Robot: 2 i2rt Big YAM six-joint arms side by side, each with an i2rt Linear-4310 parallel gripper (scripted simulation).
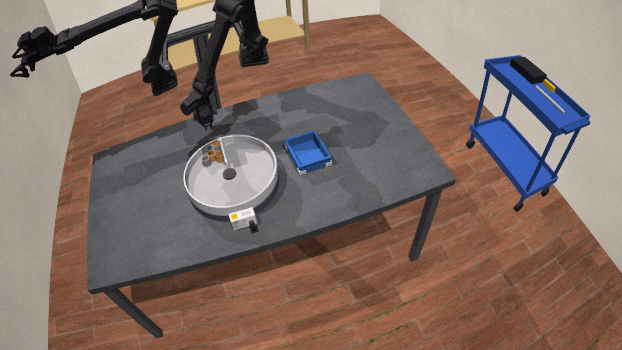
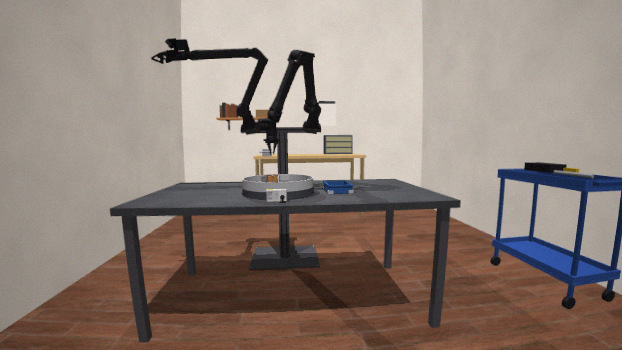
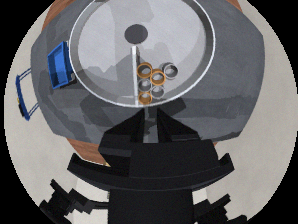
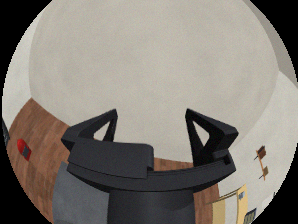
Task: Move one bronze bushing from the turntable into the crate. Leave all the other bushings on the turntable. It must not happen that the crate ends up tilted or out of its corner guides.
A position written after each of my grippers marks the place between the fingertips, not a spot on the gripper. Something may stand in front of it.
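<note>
My left gripper (image 3: 150, 112) and my right gripper (image 4: 151, 112) are visible. A blue crate (image 1: 307, 151) is visible too, also at (image 3: 60, 68); in image 4 the crate is out of frame.
</note>
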